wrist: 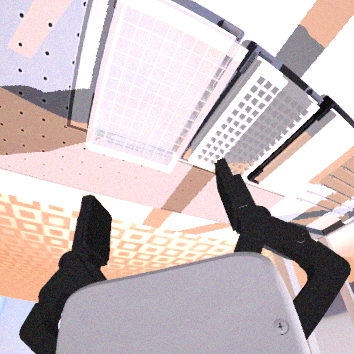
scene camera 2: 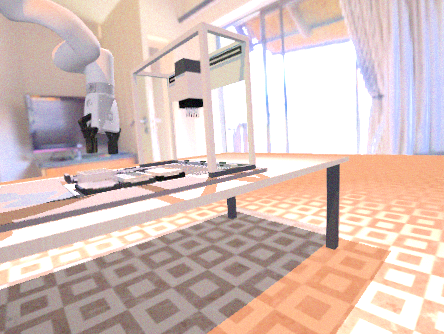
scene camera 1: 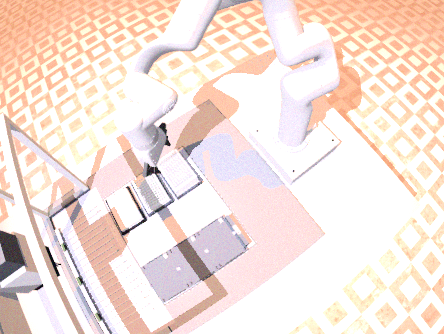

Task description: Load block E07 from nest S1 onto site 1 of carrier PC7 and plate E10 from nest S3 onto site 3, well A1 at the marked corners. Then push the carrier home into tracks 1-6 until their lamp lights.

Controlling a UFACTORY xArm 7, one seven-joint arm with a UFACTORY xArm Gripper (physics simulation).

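Frame: origin at the arm's base, x ahead, y left, z up, level; millimetres.
Where they show: gripper, fingertip midpoint: (wrist: 157, 189) (scene camera 2: 103, 153) (scene camera 1: 161, 158); arm's base, link origin: (scene camera 1: 291, 136).
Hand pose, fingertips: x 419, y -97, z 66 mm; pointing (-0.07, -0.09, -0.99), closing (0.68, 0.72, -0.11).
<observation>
Things, the pixels of their top centre, and the offset from my fingertips. "*": a spot on its surface instead.
- tall white gridded block, top centre: (wrist: 151, 104) (scene camera 1: 175, 169) (scene camera 2: 95, 171) dx -24, dy +31, dz -49 mm
- lower white plate with square holes, top centre: (wrist: 249, 135) (scene camera 1: 149, 190) (scene camera 2: 132, 174) dx +83, dy +44, dz -77 mm
- flat white plate, top centre: (wrist: 312, 164) (scene camera 1: 123, 208) (scene camera 2: 162, 169) dx +191, dy +62, dz -77 mm
- grey carrier, surface spot: (scene camera 1: 165, 280) * dx +158, dy +330, dz -92 mm
- head, top centre: (scene camera 1: 4, 261) (scene camera 2: 189, 75) dx +401, dy +217, dz +299 mm
My gripper (scene camera 1: 159, 156) (scene camera 2: 102, 152) (wrist: 157, 189) is open and empty, above the outer ends of the nests. A tall white gridded block (scene camera 1: 180, 172) (scene camera 2: 95, 176) (wrist: 150, 85) sits in the nest nearest the robot base. A lower white plate with square holes (scene camera 1: 154, 194) (wrist: 250, 115) sits in the middle nest. A flat white plate (scene camera 1: 126, 209) sits in the third, dark-edged nest. The labels E07, E10, S1 and S3 cannot be read. The grey carrier (scene camera 1: 165, 280) lies flat beyond the nests, with no block or plate on it. Its corner marks are too small to read.
Ribbed tracks (scene camera 1: 95, 235) run along the left of the deck, with small green marks at their far edge. A frame (scene camera 2: 207, 110) stands over that side and bears a head (scene camera 2: 185, 87) with thin tips. The robot base (scene camera 1: 295, 155) stands at the deck's right.
</observation>
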